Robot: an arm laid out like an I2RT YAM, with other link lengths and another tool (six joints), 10 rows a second.
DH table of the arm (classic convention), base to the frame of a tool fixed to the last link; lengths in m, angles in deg. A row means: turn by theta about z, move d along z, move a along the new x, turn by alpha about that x. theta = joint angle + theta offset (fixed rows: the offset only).
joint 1: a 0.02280  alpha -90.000  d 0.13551  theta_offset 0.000
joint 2: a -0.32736  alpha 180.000  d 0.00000  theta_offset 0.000
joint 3: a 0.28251  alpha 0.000  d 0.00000  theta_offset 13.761
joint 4: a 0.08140  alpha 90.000  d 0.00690  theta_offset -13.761
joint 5: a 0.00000  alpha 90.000  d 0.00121  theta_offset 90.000
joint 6: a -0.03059  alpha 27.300  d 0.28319  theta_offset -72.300
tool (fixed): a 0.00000  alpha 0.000  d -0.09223  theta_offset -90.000
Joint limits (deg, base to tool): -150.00..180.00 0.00..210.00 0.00..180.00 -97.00..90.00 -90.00..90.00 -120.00..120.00
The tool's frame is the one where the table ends.
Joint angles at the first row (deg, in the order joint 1, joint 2, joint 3, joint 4, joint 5, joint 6):
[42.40, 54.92, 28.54, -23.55, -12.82, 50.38]
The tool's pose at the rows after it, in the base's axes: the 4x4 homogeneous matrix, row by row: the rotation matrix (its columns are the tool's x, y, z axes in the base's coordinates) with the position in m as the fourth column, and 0 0 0 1 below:
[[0.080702 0.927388 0.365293 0.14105], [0.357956 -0.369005 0.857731 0.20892], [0.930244 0.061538 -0.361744 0.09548], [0 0 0 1]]
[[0.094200 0.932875 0.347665 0.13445], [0.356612 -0.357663 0.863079 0.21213], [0.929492 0.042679 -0.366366 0.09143], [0 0 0 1]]
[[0.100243 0.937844 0.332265 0.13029], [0.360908 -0.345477 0.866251 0.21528], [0.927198 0.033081 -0.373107 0.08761], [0 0 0 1]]
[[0.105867 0.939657 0.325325 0.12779], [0.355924 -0.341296 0.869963 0.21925], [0.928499 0.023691 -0.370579 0.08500], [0 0 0 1]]
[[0.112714 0.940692 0.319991 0.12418], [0.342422 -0.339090 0.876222 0.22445], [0.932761 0.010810 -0.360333 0.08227], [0 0 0 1]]
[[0.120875 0.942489 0.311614 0.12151], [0.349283 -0.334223 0.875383 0.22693], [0.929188 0.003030 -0.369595 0.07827], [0 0 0 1]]
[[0.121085 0.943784 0.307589 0.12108], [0.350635 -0.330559 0.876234 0.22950], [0.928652 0.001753 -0.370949 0.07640], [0 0 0 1]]
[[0.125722 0.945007 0.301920 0.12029], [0.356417 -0.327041 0.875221 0.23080], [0.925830 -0.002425 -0.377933 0.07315], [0 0 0 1]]
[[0.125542 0.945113 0.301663 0.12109], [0.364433 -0.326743 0.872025 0.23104], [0.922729 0.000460 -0.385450 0.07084], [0 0 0 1]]
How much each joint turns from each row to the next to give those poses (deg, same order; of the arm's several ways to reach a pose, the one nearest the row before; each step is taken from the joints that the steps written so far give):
[1.47, 0.32, -0.41, 0.39, -0.58, 1.01]
[1.10, 0.44, -0.60, 0.57, -0.43, 0.89]
[1.07, 0.82, -0.34, 0.68, -0.06, 0.49]
[0.84, 0.60, -0.48, 1.22, -0.07, 0.82]
[1.05, 0.33, -0.90, 1.84, -0.15, 1.32]
[0.89, 1.05, -0.22, 0.72, 0.22, 0.60]
[0.53, 0.74, -0.10, 0.80, 0.17, 0.28]
[0.31, 0.92, -0.14, 0.60, 0.00, 0.12]
[0.17, 0.71, 0.04, 0.28, 0.36, -0.08]

